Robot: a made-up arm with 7 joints. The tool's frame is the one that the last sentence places.
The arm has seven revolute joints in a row. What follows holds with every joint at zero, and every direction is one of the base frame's.
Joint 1 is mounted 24 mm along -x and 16.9 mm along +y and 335.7 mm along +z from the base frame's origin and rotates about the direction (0, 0.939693, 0.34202), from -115.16 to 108.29 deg.
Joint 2 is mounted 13.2 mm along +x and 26.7 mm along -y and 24.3 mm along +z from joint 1 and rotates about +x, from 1.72 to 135.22 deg.
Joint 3 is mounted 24.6 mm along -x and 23.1 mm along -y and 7 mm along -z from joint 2 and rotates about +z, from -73.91 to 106.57 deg.
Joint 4 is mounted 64.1 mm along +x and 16.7 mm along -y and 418.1 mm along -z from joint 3 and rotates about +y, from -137.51 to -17.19 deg.
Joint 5 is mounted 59.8 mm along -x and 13.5 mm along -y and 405.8 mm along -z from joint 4 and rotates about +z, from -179.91 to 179.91 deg.
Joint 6 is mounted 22.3 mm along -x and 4.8 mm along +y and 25.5 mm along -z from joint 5 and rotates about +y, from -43.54 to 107.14 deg.
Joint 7 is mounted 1 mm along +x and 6.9 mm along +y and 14.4 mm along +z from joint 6 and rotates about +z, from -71.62 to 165.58 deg.
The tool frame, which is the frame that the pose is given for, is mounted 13.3 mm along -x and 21.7 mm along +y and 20.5 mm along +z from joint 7; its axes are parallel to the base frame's.
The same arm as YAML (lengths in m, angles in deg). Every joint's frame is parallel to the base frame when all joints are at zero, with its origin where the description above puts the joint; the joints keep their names.
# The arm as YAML. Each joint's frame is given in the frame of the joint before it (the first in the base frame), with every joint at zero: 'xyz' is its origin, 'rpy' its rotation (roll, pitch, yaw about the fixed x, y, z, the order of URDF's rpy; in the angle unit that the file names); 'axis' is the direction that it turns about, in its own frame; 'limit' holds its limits. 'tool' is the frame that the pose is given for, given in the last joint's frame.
units:
  length: m
  angle: deg
joints:
  - name: joint 1
    type: revolute
    origin:
      xyz: [-0.024, 0.0169, 0.3357]
      rpy: [0.0, 0.0, 0.0]
    axis: [0.0, 0.9397, 0.342]
    limit:
      lower: -115.16
      upper: 108.29
  - name: joint 2
    type: revolute
    origin:
      xyz: [0.0132, -0.0267, 0.0243]
      rpy: [0.0, 0.0, 0.0]
    axis: [1.0, 0.0, 0.0]
    limit:
      lower: 1.72
      upper: 135.22
  - name: joint 3
    type: revolute
    origin:
      xyz: [-0.0246, -0.0231, -0.007]
      rpy: [0.0, 0.0, 0.0]
    axis: [0.0, 0.0, 1.0]
    limit:
      lower: -73.91
      upper: 106.57
  - name: joint 4
    type: revolute
    origin:
      xyz: [0.0641, -0.0167, -0.4181]
      rpy: [0.0, 0.0, 0.0]
    axis: [0.0, 1.0, 0.0]
    limit:
      lower: -137.51
      upper: -17.19
  - name: joint 5
    type: revolute
    origin:
      xyz: [-0.0598, -0.0135, -0.4058]
      rpy: [0.0, 0.0, 0.0]
    axis: [0.0, 0.0, 1.0]
    limit:
      lower: -179.91
      upper: 179.91
  - name: joint 6
    type: revolute
    origin:
      xyz: [-0.0223, 0.0048, -0.0255]
      rpy: [0.0, 0.0, 0.0]
    axis: [0.0, 1.0, 0.0]
    limit:
      lower: -43.54
      upper: 107.14
  - name: joint 7
    type: revolute
    origin:
      xyz: [0.001, 0.0069, 0.0144]
      rpy: [0.0, 0.0, 0.0]
    axis: [0.0, 0.0, 1.0]
    limit:
      lower: -71.62
      upper: 165.58
tool:
  origin:
    xyz: [-0.0133, 0.0217, 0.0205]
    rpy: [0.0, 0.0, 0.0]

